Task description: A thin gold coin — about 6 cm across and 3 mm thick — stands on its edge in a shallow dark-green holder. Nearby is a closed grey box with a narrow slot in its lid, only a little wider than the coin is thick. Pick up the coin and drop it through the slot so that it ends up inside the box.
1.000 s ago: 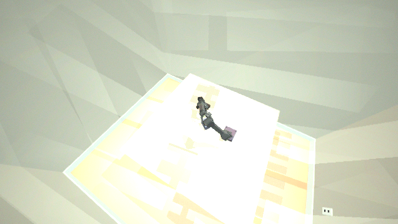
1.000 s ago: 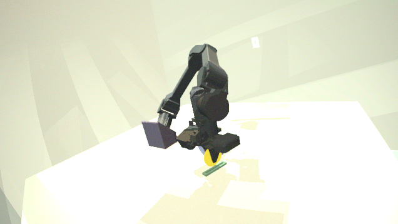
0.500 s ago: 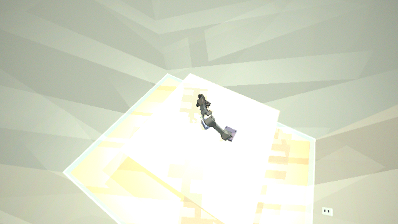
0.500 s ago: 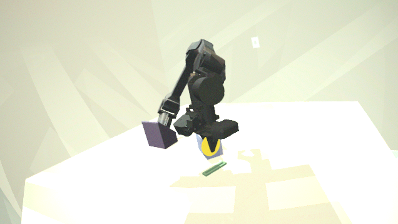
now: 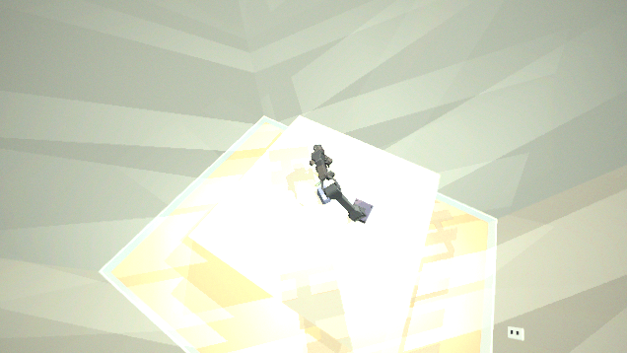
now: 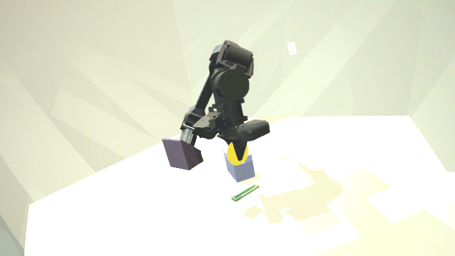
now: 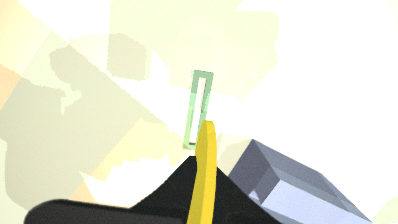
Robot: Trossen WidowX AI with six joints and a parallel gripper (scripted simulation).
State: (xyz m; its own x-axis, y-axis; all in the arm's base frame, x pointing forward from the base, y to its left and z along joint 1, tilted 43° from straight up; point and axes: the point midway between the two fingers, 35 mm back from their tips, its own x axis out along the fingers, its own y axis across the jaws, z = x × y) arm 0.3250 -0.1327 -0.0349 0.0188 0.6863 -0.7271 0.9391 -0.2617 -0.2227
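Now: the gold coin 20 mm above my gripper tip.
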